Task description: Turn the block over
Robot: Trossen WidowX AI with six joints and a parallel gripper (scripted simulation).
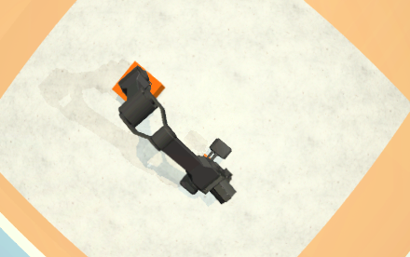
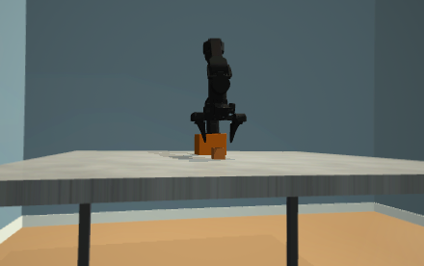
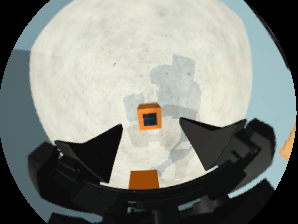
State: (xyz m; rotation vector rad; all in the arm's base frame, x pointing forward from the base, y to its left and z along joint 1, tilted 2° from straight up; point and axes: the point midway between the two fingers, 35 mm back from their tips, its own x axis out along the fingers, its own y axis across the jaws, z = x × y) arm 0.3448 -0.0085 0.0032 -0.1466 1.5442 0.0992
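The orange block is 3 cm below my gripper tip.
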